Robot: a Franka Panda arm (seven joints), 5 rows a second.
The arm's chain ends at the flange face. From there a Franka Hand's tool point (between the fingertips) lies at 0.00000 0.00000 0.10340 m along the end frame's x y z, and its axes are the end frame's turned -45 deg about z.
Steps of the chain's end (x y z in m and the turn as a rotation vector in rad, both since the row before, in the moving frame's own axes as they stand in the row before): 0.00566, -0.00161, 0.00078, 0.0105, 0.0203, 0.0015; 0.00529, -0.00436, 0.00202, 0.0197, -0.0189, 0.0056; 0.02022, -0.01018, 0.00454, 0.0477, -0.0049, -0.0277; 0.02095, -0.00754, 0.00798, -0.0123, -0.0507, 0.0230; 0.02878, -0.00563, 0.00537, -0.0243, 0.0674, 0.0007; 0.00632, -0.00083, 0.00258, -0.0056, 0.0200, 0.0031; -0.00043, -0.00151, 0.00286, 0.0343, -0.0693, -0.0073
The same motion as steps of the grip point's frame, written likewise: 0.00739, 0.00358, 0.00075, -0.0069, 0.0218, 0.0015; 0.00689, -0.00216, 0.00198, 0.0273, 0.0006, 0.0056; 0.02457, 0.00321, 0.00442, 0.0372, 0.0303, -0.0277; 0.01557, 0.00662, 0.00784, 0.0272, -0.0445, 0.0230; 0.02748, 0.02307, 0.00510, -0.0648, 0.0305, 0.0007; 0.00611, 0.00576, 0.00256, -0.0181, 0.0102, 0.0031; -0.00182, -0.00893, 0.00255, 0.0733, -0.0247, -0.0073
